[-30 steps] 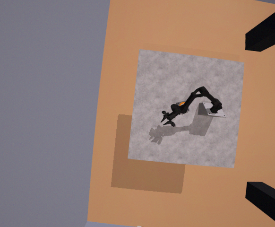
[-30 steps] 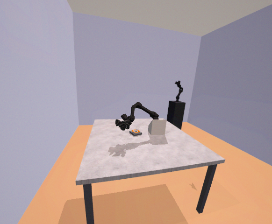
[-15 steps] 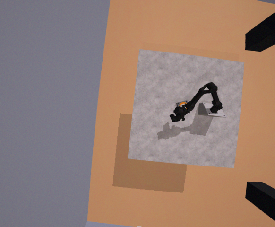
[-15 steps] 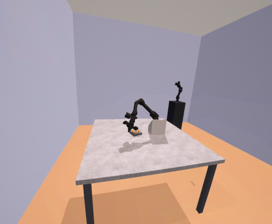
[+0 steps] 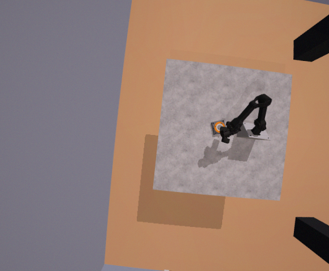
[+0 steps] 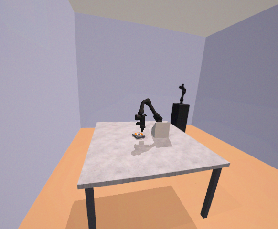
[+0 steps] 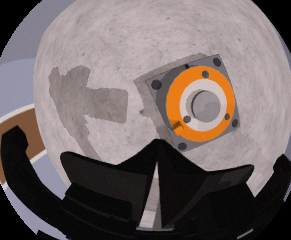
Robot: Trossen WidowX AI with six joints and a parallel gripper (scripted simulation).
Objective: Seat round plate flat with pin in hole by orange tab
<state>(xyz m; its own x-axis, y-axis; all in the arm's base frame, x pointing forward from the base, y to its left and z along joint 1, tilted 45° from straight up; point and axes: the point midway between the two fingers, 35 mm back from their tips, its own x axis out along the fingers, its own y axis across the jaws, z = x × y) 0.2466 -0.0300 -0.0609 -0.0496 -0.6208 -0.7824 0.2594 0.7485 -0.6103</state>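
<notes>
Now: the round plate 5 cm below my gripper tip, 4 cm to the right of it and 1 cm ahead of it. The rest, counted from my gripper tip: grey square base: 6 cm to the right, 6 cm below, 2 cm ahead.
</notes>
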